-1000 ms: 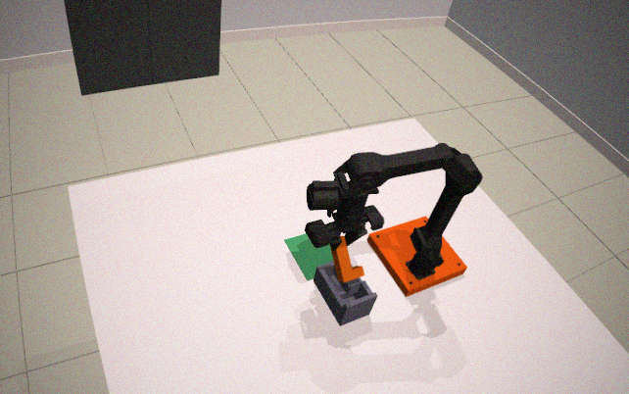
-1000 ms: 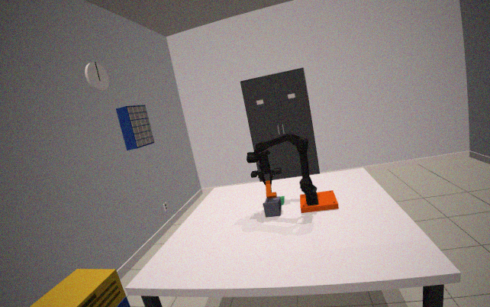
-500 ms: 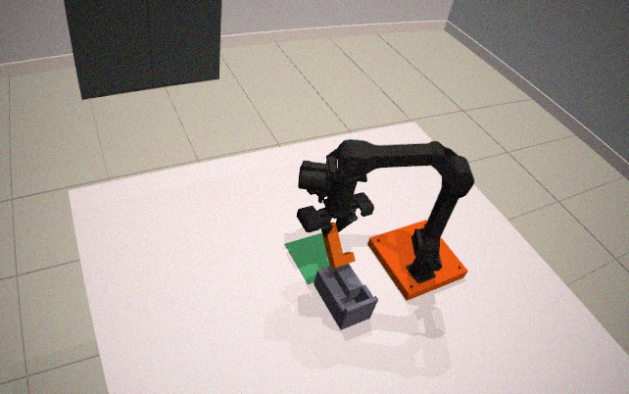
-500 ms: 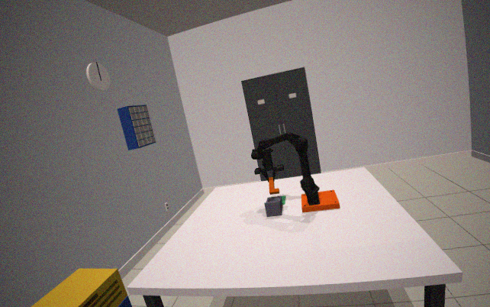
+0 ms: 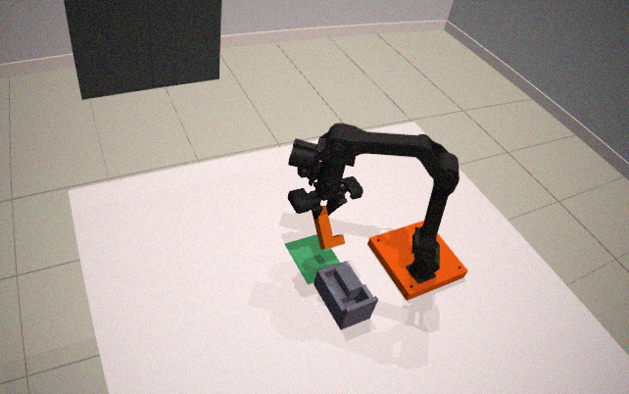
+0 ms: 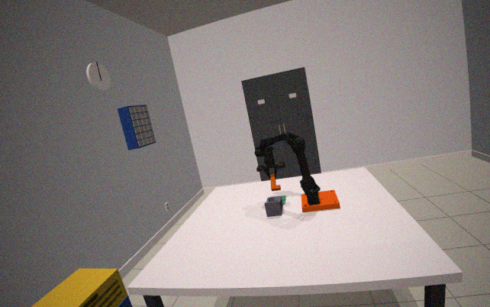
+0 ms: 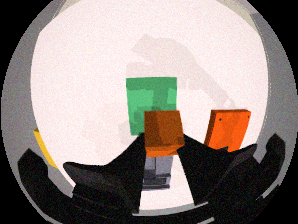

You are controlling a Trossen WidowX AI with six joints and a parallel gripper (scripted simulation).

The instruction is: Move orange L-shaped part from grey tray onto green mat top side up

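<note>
Now: the green mat 17 cm below my gripper tip and 2 cm to the left of it. The rest, counted from my gripper tip: orange L-shaped part 3 cm to the left, 3 cm below, 1 cm behind.
</note>
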